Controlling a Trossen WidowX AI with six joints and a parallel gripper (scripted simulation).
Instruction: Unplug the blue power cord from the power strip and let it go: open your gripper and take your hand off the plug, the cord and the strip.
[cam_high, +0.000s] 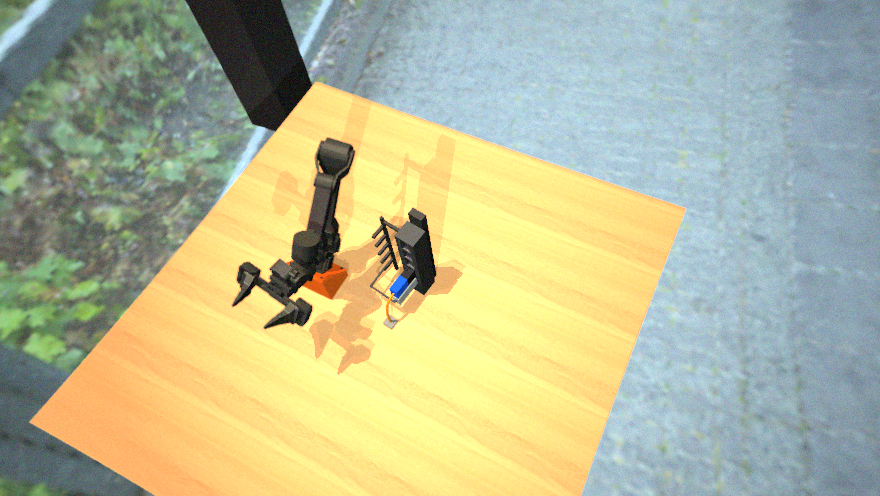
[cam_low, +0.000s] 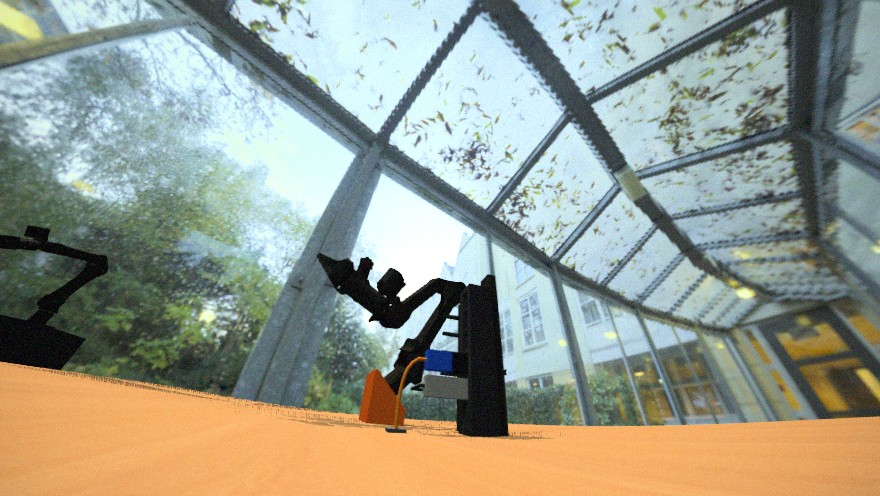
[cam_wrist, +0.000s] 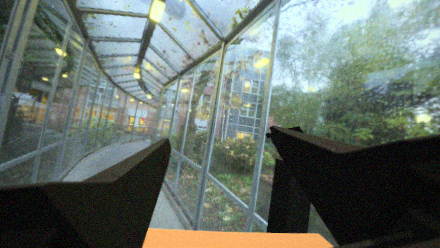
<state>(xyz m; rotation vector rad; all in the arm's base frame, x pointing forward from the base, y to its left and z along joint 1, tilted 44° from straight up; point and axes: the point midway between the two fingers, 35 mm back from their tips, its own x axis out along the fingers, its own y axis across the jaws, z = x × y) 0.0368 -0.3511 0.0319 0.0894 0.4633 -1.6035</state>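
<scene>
The blue plug lies 20 cm ahead of my gripper tip, 29 cm to the left of it and 23 cm below it. Round my gripper tip: black power strip (22 cm ahead, 36 cm to the left, 21 cm below).
</scene>
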